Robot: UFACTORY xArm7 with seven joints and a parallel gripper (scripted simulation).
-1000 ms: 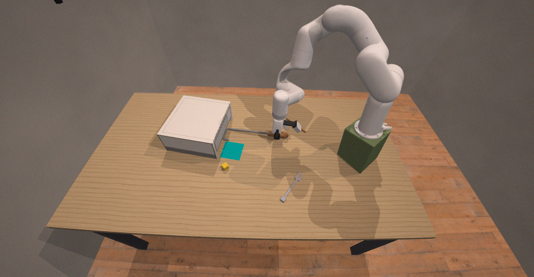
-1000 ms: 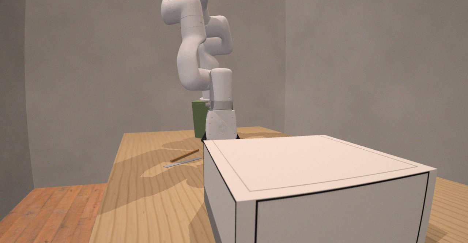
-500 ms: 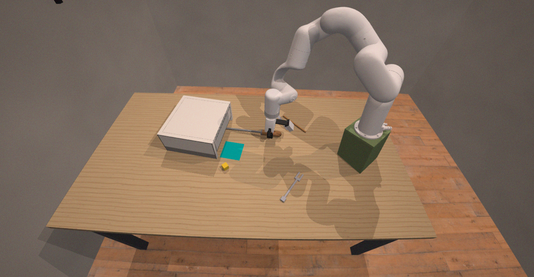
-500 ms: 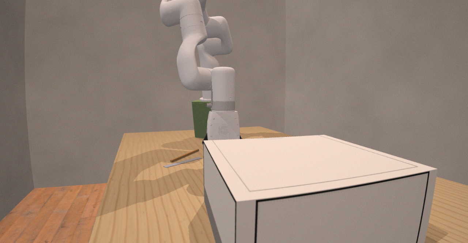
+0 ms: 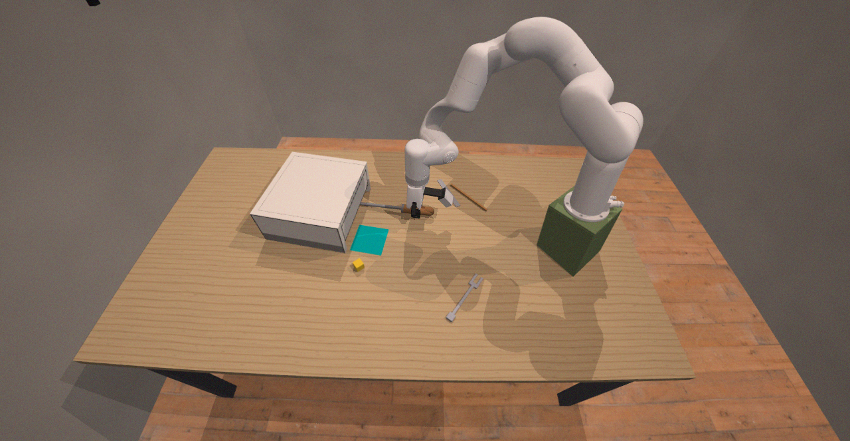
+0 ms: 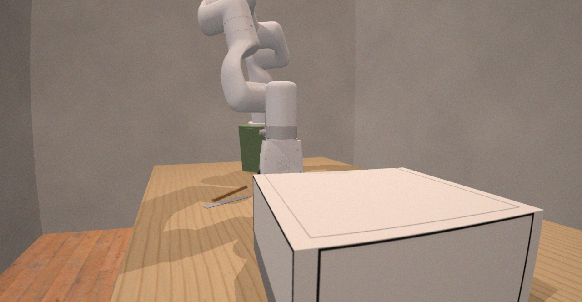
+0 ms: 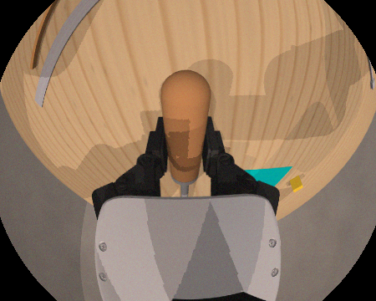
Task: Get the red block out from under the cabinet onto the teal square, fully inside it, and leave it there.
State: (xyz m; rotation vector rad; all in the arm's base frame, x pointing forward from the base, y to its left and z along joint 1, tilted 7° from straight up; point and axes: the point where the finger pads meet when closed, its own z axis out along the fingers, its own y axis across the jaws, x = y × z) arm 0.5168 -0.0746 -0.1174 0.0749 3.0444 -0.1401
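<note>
Now: hand 14 cm short of the teal square, 13 cm to the right of it and 2 cm above it. The rest, counted from my hand: grey strip (12 cm to the right, 11 cm behind, 2 cm below); hook tool (12 cm ahead, 3 cm to the left, 1 cm below); thin wooden stick (18 cm behind, 10 cm to the right, 2 cm below).
</note>
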